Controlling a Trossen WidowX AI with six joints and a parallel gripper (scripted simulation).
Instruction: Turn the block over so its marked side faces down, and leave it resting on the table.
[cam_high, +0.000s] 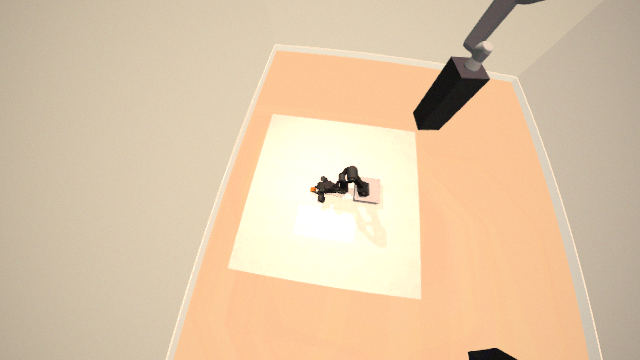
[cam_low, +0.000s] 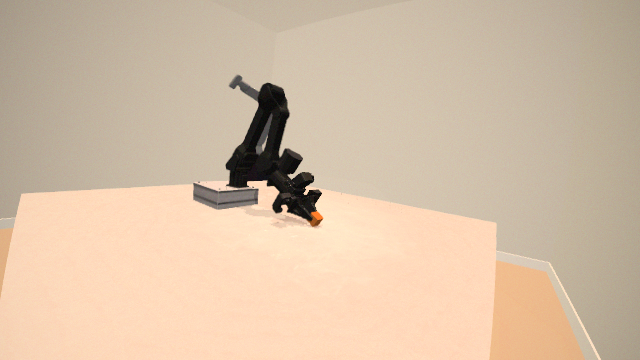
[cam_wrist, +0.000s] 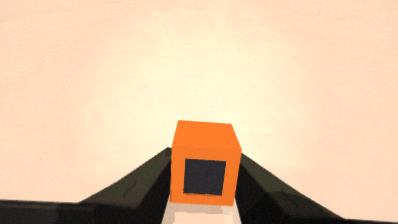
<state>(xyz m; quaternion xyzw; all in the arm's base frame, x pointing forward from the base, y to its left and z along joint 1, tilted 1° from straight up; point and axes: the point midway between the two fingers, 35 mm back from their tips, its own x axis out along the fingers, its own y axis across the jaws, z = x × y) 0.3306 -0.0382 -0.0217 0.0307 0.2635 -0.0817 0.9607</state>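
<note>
My gripper tip is 10 mm past the block.
</note>
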